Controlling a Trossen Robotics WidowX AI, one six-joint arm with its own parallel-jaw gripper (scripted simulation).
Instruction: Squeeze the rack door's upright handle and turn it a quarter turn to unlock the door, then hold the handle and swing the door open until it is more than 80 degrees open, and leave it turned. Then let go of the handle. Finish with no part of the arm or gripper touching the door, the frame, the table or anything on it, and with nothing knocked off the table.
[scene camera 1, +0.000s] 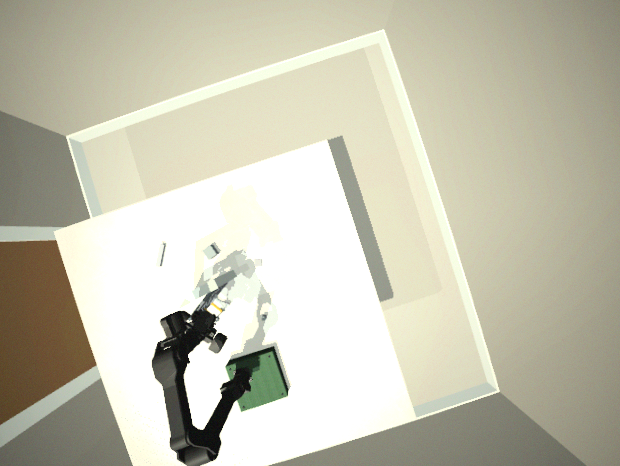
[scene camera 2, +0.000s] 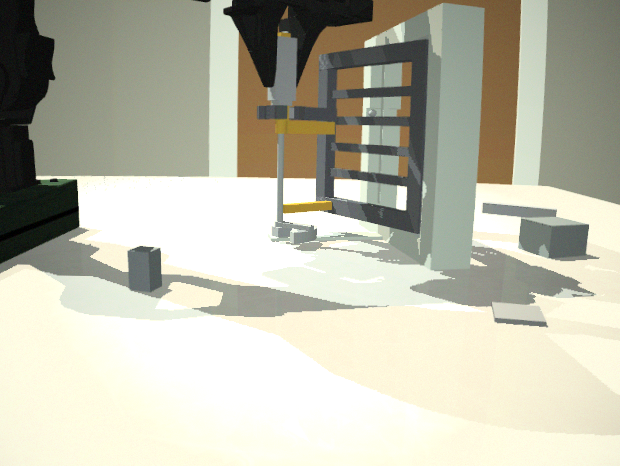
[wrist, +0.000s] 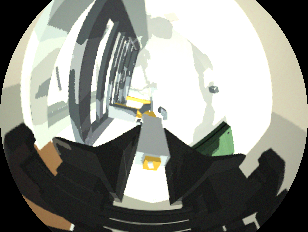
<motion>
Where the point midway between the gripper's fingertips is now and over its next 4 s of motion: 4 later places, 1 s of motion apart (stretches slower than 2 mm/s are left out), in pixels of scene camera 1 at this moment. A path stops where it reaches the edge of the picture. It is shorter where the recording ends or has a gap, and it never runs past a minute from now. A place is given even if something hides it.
My gripper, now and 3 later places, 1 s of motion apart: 210, 322; 226, 323; 239, 317; 247, 310
</motion>
